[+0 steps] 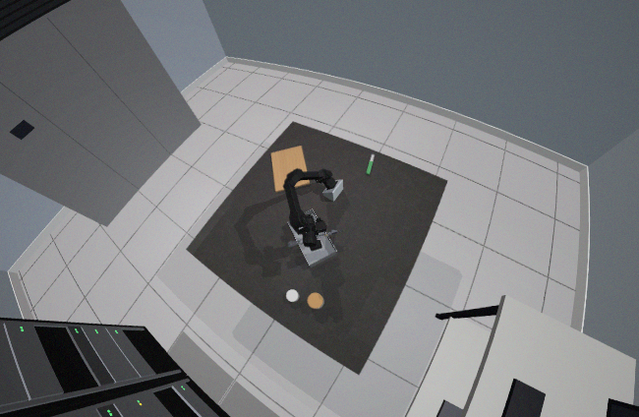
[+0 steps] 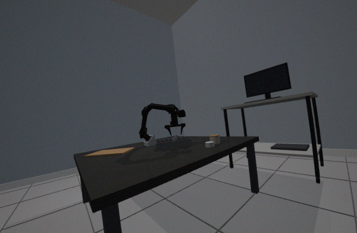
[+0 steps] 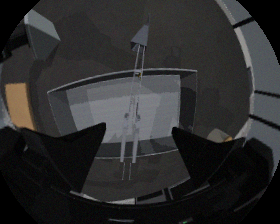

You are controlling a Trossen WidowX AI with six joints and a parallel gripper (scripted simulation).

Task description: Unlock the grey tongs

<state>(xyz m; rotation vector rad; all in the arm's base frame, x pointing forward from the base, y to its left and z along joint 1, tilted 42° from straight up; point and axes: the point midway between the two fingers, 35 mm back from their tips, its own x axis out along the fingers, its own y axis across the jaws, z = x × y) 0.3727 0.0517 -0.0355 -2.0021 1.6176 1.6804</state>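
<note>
Now: the roasting tin 70 mm below my gripper tip, 30 mm to the right of it and 20 mm behind it. From my gripper tip the other things lie so: tan cylinder 300 mm ahead, 160 mm to the left, 60 mm below; yellow slider 50 mm to the left, 50 mm behind, 20 mm below; white puck 330 mm ahead, 80 mm below, 30 mm to the left.
</note>
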